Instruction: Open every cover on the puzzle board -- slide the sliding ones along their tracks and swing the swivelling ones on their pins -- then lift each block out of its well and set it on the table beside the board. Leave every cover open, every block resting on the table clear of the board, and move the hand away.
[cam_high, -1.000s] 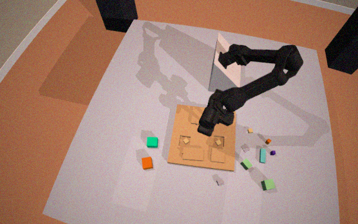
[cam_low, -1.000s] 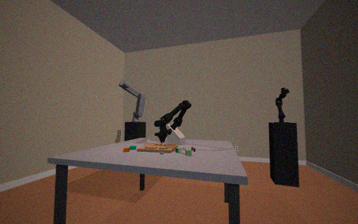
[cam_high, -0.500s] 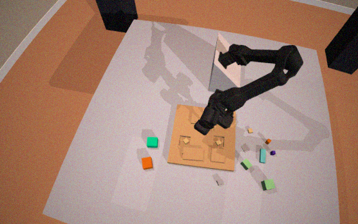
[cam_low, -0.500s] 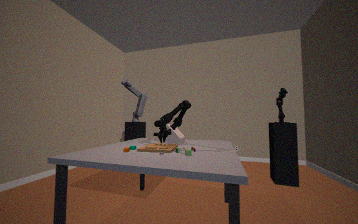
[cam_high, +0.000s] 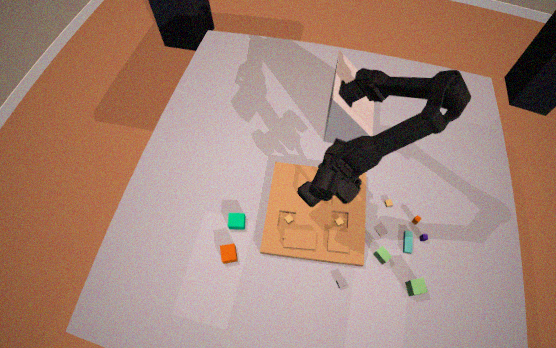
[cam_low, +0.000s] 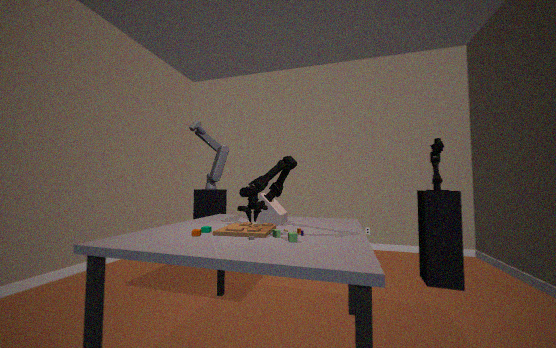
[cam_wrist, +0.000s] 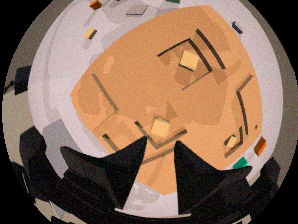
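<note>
Now: gripper tip 50 mm short of the tan puzzle board, 10 mm to the right of it and 30 mm above it. The rest, counted from my gripper tip: teal bar (70 mm ahead, 280 mm to the left, 40 mm below); tiny orange cube (300 mm to the left, 40 mm below); green block (150 mm ahead, 230 mm to the right, 30 mm below).
</note>
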